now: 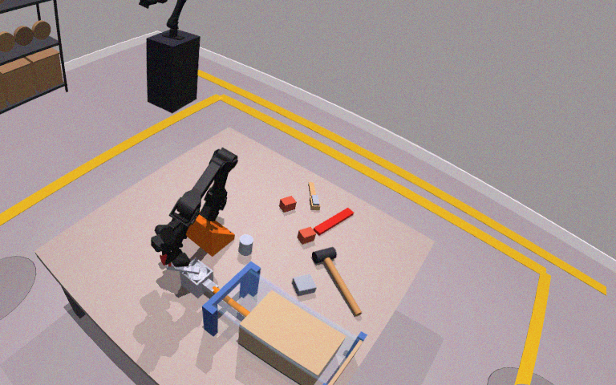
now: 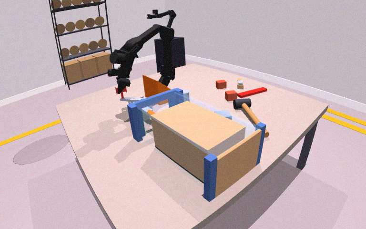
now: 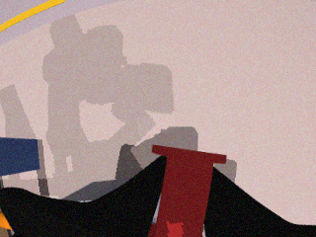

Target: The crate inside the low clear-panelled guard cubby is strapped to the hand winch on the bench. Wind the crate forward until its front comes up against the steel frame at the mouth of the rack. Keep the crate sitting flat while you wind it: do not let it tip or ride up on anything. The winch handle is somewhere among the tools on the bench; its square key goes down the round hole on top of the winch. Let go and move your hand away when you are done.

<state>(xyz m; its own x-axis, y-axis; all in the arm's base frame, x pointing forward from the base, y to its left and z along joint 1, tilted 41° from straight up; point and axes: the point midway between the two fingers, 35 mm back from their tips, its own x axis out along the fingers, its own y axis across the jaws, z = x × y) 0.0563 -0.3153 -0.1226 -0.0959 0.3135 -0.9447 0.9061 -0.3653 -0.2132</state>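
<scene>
Now: gripper tip 4 cm short of the winch handle, 4 cm to the right of it and 3 cm above it. The rest, counted from my gripper tip: red knob: 1 cm ahead, 2 cm to the left; grey hand winch: 8 cm ahead, 6 cm to the left, 10 cm below; blue steel frame: 25 cm ahead, 5 cm to the left, 3 cm below.
</scene>
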